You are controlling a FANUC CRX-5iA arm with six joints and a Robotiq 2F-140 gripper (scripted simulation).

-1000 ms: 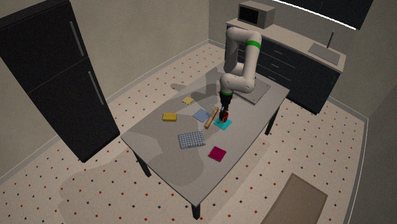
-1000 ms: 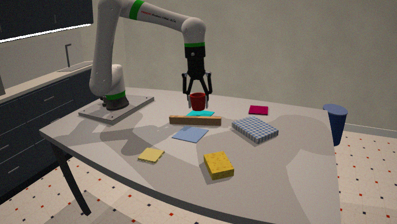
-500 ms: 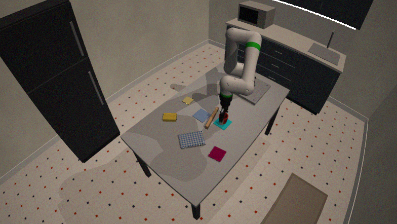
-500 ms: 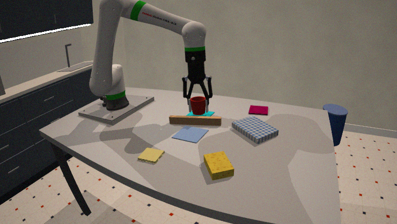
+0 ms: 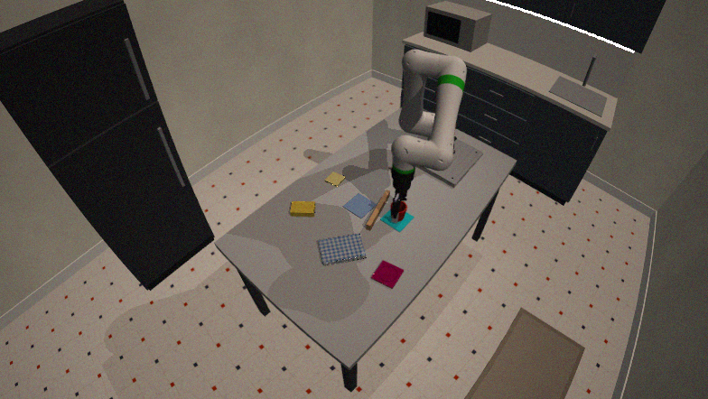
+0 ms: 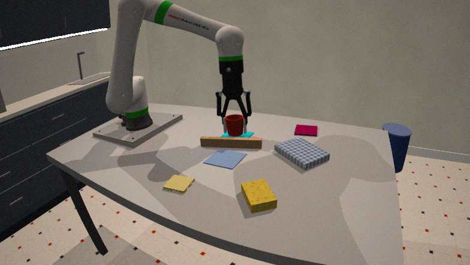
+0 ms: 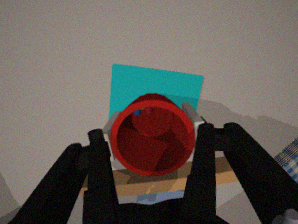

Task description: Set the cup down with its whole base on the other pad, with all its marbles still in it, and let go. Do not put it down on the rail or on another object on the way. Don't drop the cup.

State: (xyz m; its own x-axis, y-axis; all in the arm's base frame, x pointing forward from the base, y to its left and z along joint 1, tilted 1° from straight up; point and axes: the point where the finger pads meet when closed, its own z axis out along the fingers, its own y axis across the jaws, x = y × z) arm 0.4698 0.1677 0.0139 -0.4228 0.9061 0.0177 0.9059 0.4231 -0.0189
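Now: hand 9 cm to the left of the wooden rail, 4 cm short of it and 4 cm above it. Round my hand: blue-checked block (31 cm ahead, 4 cm below, 2 cm to the right); then red cup (2 cm below); then blue marble (2 cm below, 2 cm behind).
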